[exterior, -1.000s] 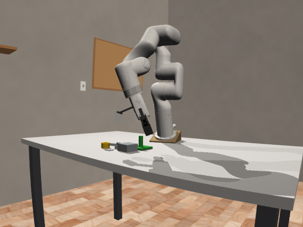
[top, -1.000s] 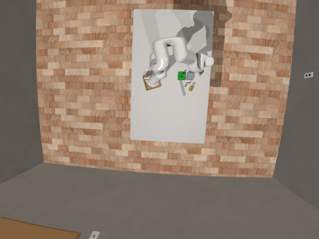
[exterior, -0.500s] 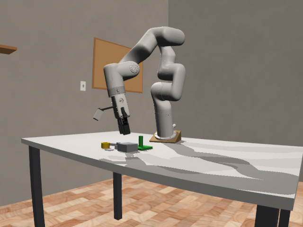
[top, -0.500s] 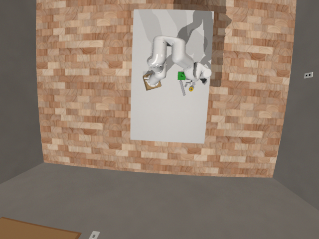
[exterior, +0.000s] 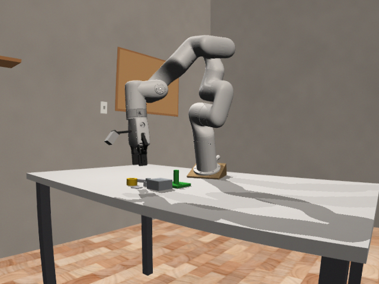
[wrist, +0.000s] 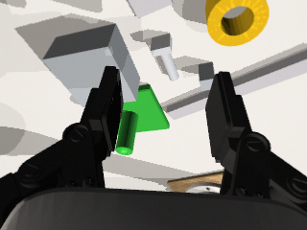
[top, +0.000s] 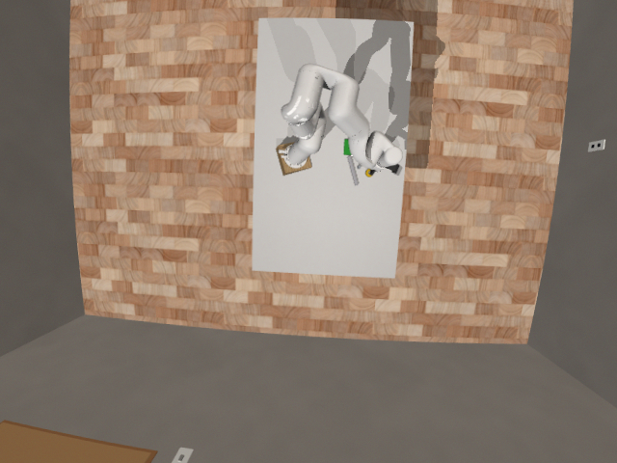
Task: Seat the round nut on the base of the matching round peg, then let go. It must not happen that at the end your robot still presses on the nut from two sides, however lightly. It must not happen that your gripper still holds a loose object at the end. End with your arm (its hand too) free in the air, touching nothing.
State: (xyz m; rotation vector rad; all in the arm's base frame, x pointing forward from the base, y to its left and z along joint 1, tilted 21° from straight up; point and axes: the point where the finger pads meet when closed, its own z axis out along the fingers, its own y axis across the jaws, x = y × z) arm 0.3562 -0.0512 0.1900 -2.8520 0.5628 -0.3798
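Right now my hand is 90 mm past the thin grey handle, 90 mm above it and 40 mm to the left of it. The rest, counted from my hand: grey square block (80 mm to the left, 80 mm below, 20 mm behind).
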